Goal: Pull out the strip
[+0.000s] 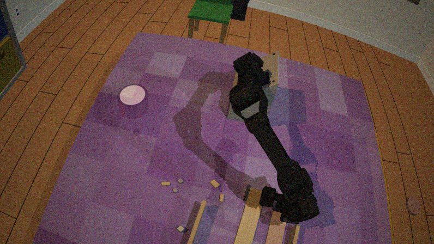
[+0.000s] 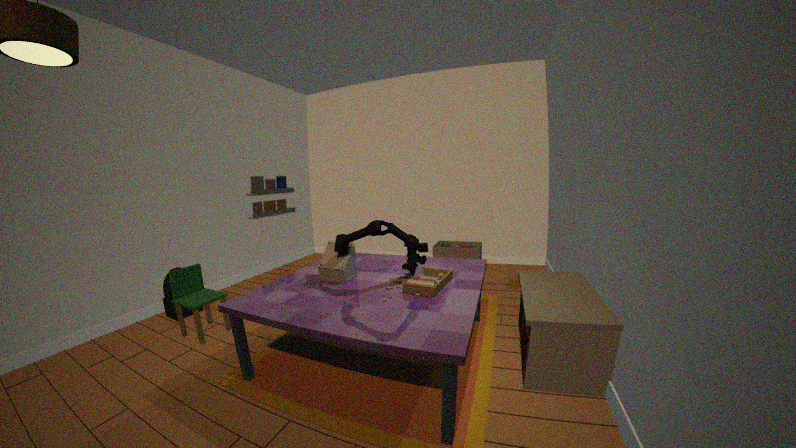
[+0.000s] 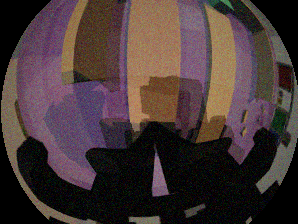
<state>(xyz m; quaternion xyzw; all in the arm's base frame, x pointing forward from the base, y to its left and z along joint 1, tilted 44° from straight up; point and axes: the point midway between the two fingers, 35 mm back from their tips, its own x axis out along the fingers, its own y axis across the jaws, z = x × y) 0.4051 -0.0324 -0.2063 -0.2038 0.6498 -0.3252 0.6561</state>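
The strip is 9 cm ahead of my gripper tip and 1 cm to the right of it. Also, from my gripper tip: labelled cube (19 cm ahead, 3 cm to the right, 2 cm above).
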